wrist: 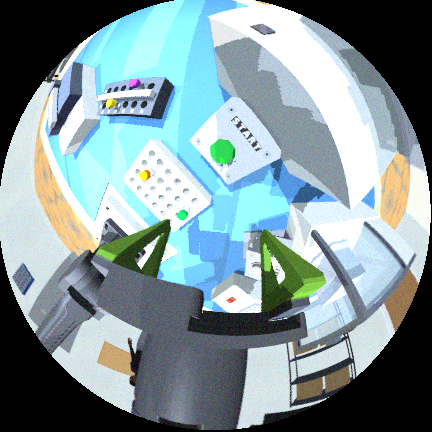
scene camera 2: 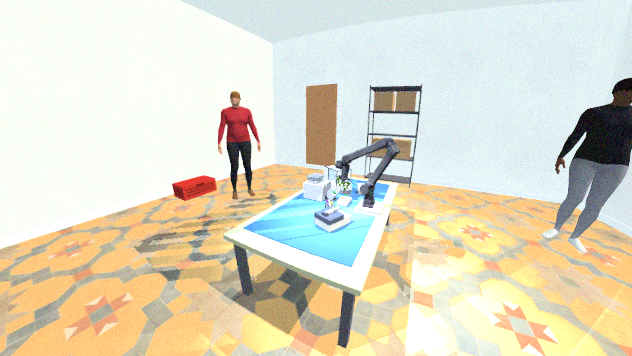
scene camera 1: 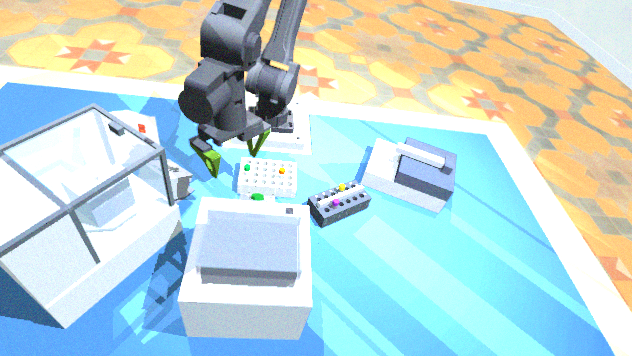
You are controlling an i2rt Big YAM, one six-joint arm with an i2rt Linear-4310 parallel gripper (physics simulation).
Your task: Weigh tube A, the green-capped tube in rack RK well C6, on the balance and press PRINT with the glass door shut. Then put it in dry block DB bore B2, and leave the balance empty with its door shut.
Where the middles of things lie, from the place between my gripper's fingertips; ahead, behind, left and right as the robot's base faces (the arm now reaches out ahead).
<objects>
Right now the balance keypad [wrist: 251, 249] is 140 mm to the right of my hand, 50 mm below it and 10 mm ahead of it. Also, from my hand: glass-box balance [scene camera 1: 93, 197] 240 mm to the right, 120 mm ahead, 20 mm above; grey lid [scene camera 1: 240, 243] 220 mm ahead, 80 mm above, 30 mm to the left; white lidded machine [scene camera 1: 211, 306] 210 mm ahead, 40 mm to the left.
</objects>
